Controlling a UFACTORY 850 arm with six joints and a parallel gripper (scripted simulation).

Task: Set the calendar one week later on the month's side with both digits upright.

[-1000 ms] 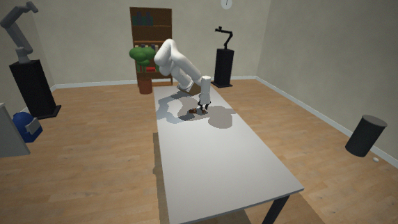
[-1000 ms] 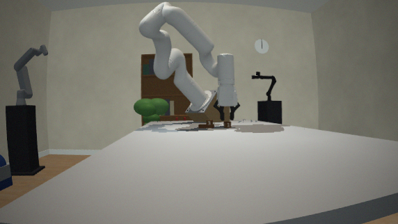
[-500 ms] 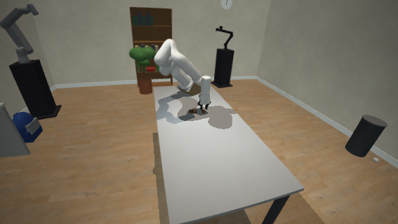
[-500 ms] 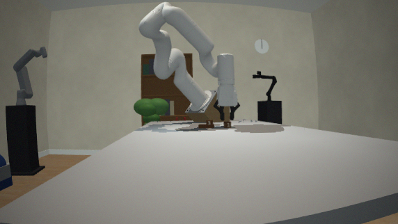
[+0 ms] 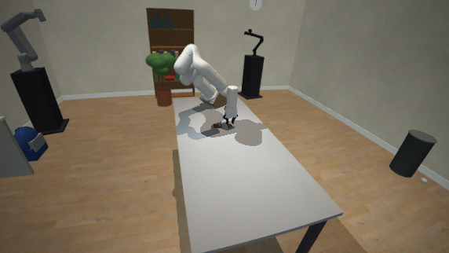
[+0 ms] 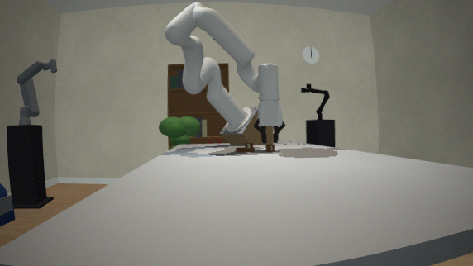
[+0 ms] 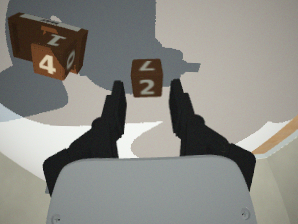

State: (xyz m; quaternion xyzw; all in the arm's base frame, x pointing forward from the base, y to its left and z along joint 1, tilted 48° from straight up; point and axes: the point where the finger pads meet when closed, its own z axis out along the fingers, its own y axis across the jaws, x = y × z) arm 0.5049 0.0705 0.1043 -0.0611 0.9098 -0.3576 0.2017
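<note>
Now: the brown cube 4 cm below my hand. The rest, counted from my hand: tray 9 cm to the right, 5 cm below, 5 cm behind.
</note>
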